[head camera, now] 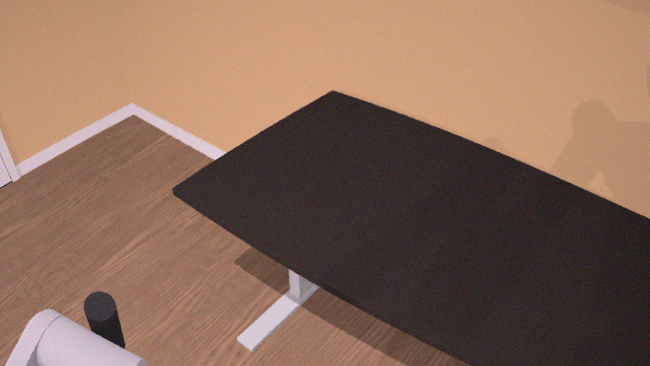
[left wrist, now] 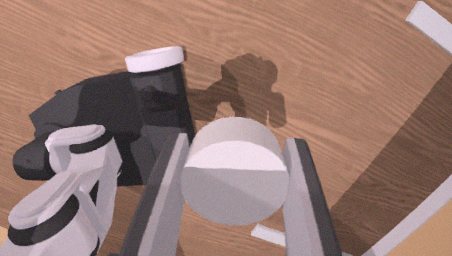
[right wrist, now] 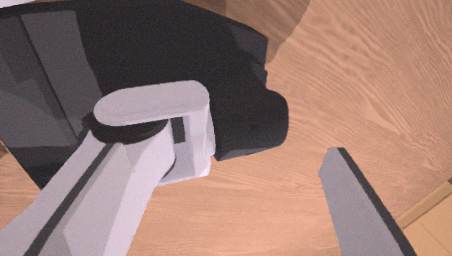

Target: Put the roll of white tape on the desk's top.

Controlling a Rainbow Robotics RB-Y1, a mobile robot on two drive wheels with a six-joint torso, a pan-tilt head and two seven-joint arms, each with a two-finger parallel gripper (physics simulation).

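Places are measured from the robot's base along level axes (x ahead, y left, z up), in millimetres.
Where they show: left gripper, fingertip midpoint: [left wrist: 235,149]; right gripper, fingertip midpoint: [right wrist: 225,158].
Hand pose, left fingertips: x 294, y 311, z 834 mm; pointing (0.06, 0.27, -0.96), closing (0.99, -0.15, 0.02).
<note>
After its pixels a point has its place.
The roll of white tape [left wrist: 235,172] @(y 312, x 294, z 852 mm) is a pale round cylinder between the fingers of my left gripper [left wrist: 235,149] @(y 311, x 293, z 834 mm), which is shut on it and holds it above the floor. The desk's black top [head camera: 410,220] @(y -180, x 927, z 721 mm) fills the middle and right of the head camera view, and no object shows on it there. My right gripper [right wrist: 225,158] @(y -220, x -315, z 577 mm) is open over the floor, beside the robot's base. In the head camera view, part of my left arm [head camera: 82,340] @(y 227, x 287, z 1113 mm) shows at the bottom left, but neither gripper does.
A white desk leg with its foot [head camera: 272,320] stands under the desk's near edge. The robot's black base [left wrist: 100,105] @(y 143, x -221, z 170 mm) [right wrist: 150,50] @(y -139, x -284, z 169 mm) lies close to both wrists. An orange wall [head camera: 250,50] @(y 434, x 1981, z 757 mm) runs behind the desk. Wooden floor [head camera: 125,225] @(y 1088, x 1553, z 0 mm) shows left of the desk.
</note>
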